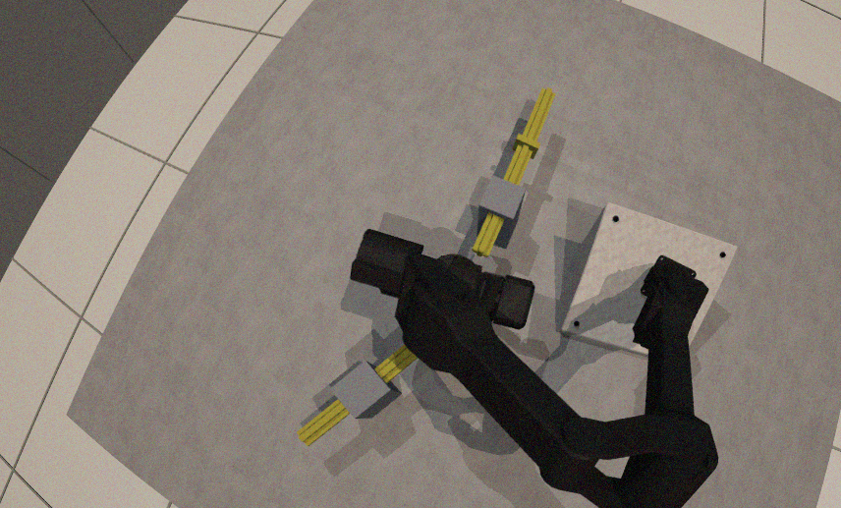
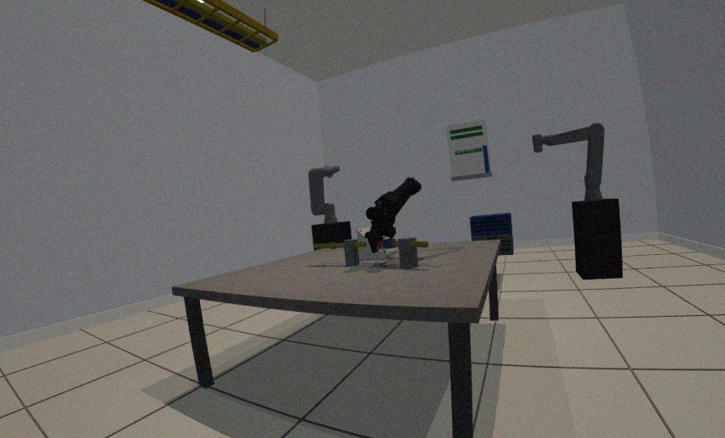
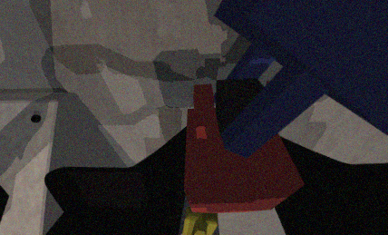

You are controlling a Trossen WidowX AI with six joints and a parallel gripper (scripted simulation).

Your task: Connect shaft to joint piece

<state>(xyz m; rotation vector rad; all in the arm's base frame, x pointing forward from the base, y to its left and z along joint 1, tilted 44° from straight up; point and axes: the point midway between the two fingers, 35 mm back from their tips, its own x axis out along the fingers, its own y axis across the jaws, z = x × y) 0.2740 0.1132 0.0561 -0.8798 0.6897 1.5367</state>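
Right now the dark red joint piece is 10 mm to the left of my gripper tip and 30 mm above it.
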